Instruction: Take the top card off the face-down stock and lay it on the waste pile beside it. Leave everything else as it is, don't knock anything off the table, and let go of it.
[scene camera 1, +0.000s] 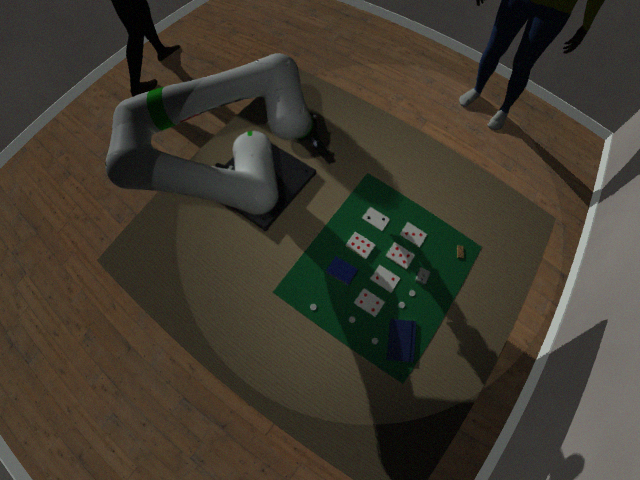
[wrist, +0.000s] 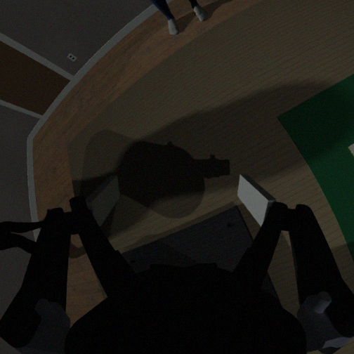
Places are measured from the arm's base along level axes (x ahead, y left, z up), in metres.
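Pixels of known places: gripper, fingertip midpoint: (scene camera 1: 317, 132).
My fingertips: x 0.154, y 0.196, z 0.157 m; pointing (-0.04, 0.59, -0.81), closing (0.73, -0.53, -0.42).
Note:
Ahead of a thing's pixels: the offset from my fingertips to its top centre. Level surfaces: height alone.
The face-down stock {0.156 m down, 0.269 m ahead, 0.389 m right} (scene camera 1: 341, 270) is a dark blue rectangle on the green mat {0.183 m down} (scene camera 1: 294, 290) (wrist: 320, 150). A face-up card with red pips {0.171 m down, 0.293 m ahead, 0.270 m right} (scene camera 1: 360, 244) lies right beside it, apart from it, where the waste pile appears to be. My gripper (scene camera 1: 322, 143) (wrist: 178, 185) is wide open with nothing between its fingers. It hangs in the air beside the robot's base, well away from the stock and the mat. The stock does not show in the wrist view. The number of cards in the stock cannot be told.
Other face-up cards {0.180 m down, 0.308 m ahead, 0.145 m right} (scene camera 1: 375, 218) {0.180 m down, 0.461 m ahead, 0.145 m right} (scene camera 1: 413, 234) {0.174 m down, 0.441 m ahead, 0.247 m right} (scene camera 1: 400, 255) {0.180 m down, 0.420 m ahead, 0.349 m right} (scene camera 1: 385, 277) {0.180 m down, 0.400 m ahead, 0.450 m right} (scene camera 1: 369, 302) lie around the stock. Small white discs {0.179 m down, 0.232 m ahead, 0.542 m right} (scene camera 1: 313, 306) {0.179 m down, 0.369 m ahead, 0.528 m right} (scene camera 1: 352, 319) {0.179 m down, 0.528 m ahead, 0.360 m right} (scene camera 1: 412, 292), a blue box {0.171 m down, 0.551 m ahead, 0.530 m right} (scene camera 1: 401, 339), a small grey item {0.155 m down, 0.542 m ahead, 0.289 m right} (scene camera 1: 422, 275) and an orange block {0.175 m down, 0.653 m ahead, 0.136 m right} (scene camera 1: 460, 252) also lie on the mat.

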